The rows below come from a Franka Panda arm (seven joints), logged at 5 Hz.
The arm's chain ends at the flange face. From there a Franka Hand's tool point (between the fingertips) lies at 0.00 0.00 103.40 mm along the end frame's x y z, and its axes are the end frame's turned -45 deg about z.
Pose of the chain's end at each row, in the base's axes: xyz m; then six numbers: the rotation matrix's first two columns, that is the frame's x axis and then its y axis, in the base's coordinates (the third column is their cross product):
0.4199, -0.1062, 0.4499, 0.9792, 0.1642, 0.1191, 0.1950, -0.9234, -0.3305
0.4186, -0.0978, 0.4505, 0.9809, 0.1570, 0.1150, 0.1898, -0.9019, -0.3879
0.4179, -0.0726, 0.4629, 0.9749, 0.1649, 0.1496, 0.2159, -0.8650, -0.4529
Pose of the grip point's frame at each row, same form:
0.4257, -0.0703, 0.3531, 0.5545, 0.7690, 0.3179, 0.8303, -0.5368, -0.1495
0.4230, -0.0562, 0.3559, 0.5594, 0.7488, 0.3556, 0.8278, -0.5267, -0.1930
0.4236, -0.0236, 0.3720, 0.5367, 0.7282, 0.4260, 0.8420, -0.4950, -0.2145

